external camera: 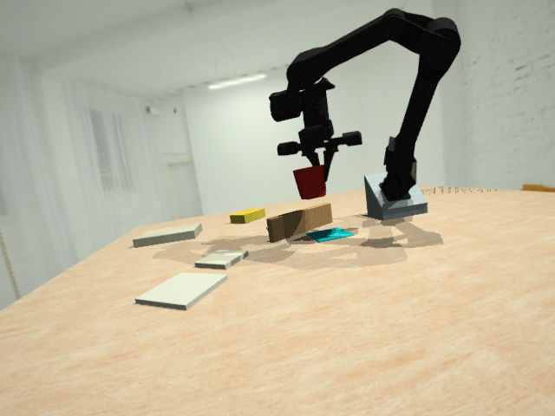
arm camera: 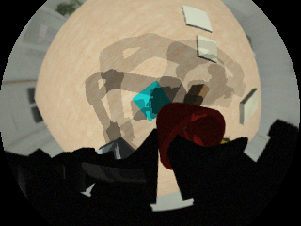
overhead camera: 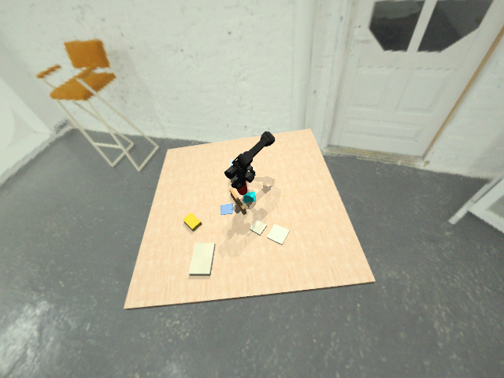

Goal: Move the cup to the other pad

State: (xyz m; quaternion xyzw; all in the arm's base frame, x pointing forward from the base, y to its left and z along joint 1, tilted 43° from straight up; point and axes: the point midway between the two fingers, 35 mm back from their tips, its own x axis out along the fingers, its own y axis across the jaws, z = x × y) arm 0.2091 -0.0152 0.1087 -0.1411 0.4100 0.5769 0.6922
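The teal pad lies 1 cm ahead of my gripper tip, 2 cm to the left of it and 13 cm below it. Also, from my gripper tip: blue pad (10 cm ahead, 13 cm to the right, 13 cm below); red cup (3 cm ahead, 2 cm to the right); wooden bar (5 cm ahead, 6 cm to the right, 10 cm below).
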